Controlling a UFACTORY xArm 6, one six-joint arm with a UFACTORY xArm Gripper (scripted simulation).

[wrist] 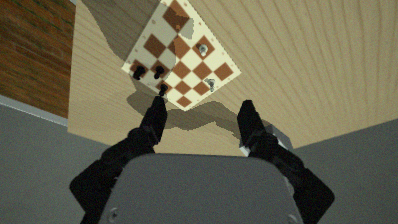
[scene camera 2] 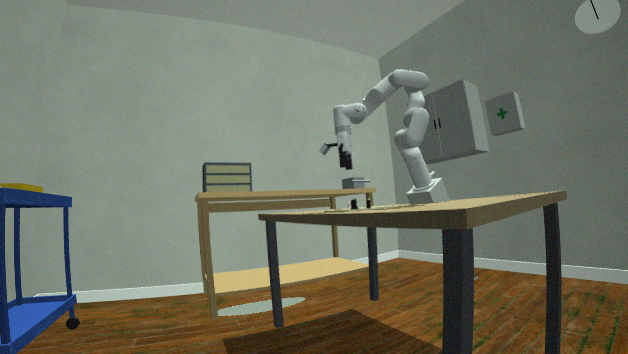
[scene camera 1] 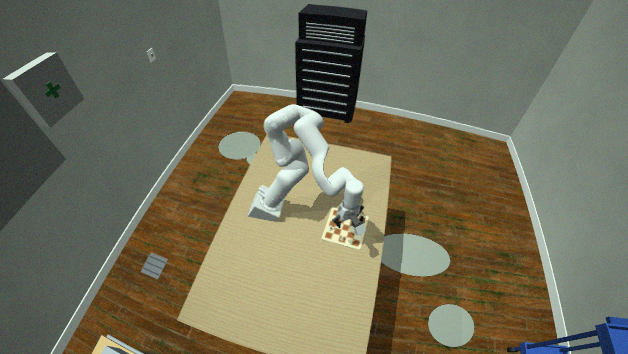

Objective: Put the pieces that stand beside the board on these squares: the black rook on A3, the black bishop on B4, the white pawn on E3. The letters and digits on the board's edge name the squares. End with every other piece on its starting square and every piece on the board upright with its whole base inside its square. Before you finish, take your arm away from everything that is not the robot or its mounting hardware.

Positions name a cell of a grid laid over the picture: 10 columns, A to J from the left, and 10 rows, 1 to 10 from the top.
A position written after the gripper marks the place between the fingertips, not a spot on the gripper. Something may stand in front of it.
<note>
In view: the gripper (wrist: F5) and a small chessboard (scene camera 1: F7).
</note>
